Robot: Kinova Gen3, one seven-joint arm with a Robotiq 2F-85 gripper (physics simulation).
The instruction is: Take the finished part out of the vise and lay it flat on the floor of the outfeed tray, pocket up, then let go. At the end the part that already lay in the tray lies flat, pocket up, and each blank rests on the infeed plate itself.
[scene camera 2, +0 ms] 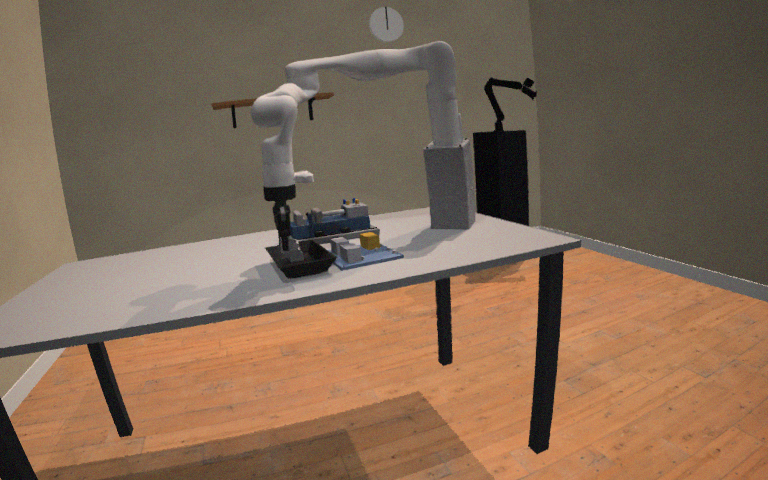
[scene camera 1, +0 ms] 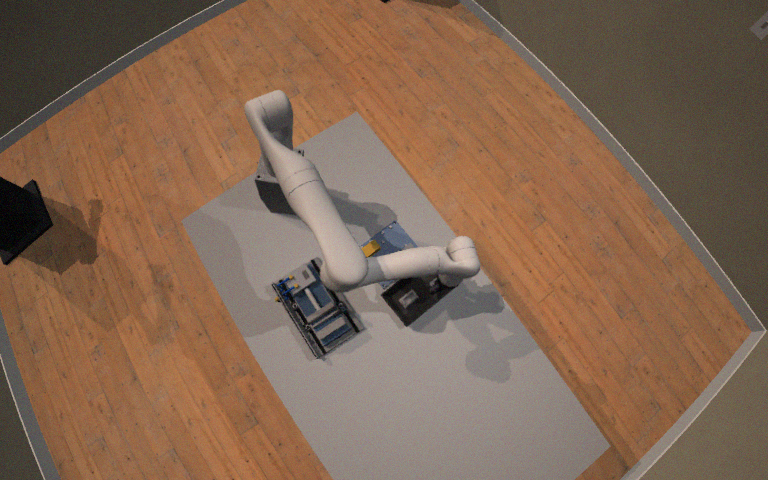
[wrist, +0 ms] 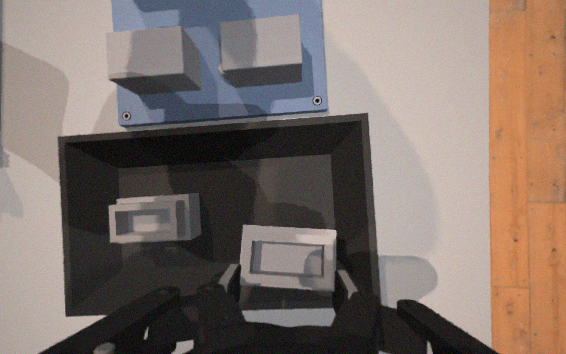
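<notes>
My gripper points down into the black outfeed tray. It is shut on the finished grey part, gripped at its two ends, roughly level, pocket up. The part looks low inside the tray, a small gap above the floor; its underside is hidden. The other grey part lies flat, pocket up, on the tray floor, apart from the held one. Two grey blanks appear to sit flat on the blue infeed plate.
The vise stands beside the tray and infeed plate, behind them in scene camera 2's view. A yellow block stands on the infeed plate. The infeed plate lies close along the tray's edge. The tray walls surround the held part.
</notes>
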